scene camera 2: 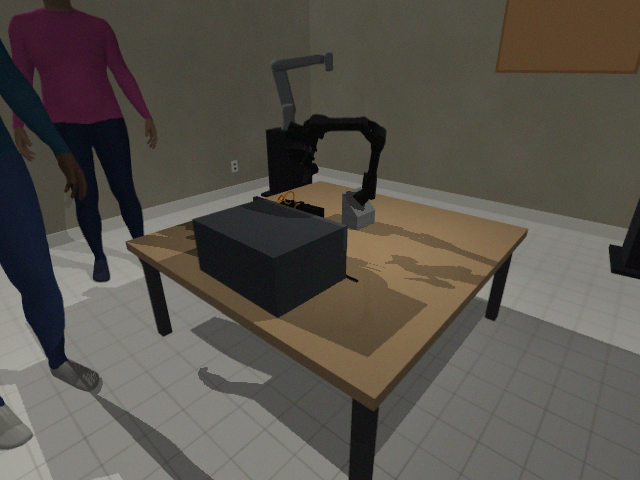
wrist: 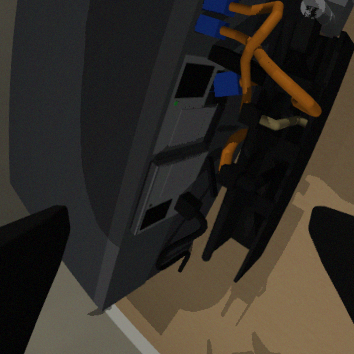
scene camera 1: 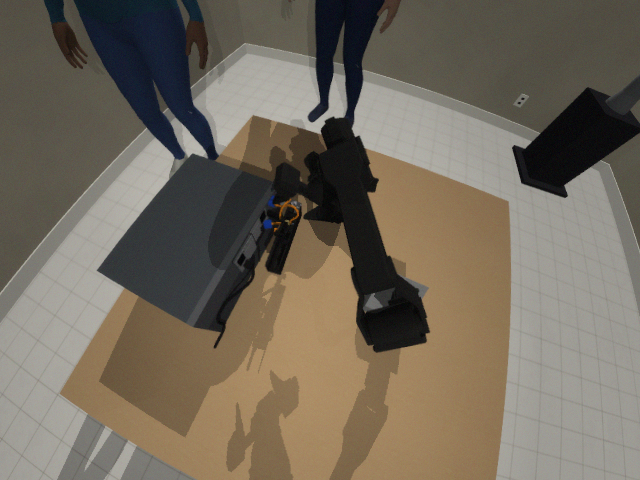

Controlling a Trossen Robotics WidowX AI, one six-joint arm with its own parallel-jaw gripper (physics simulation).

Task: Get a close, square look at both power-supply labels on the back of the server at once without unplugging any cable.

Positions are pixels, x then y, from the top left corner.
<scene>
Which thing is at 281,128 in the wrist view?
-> A black cable rack.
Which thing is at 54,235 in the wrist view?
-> The gripper.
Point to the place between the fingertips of the gripper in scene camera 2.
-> At 299,178
</scene>
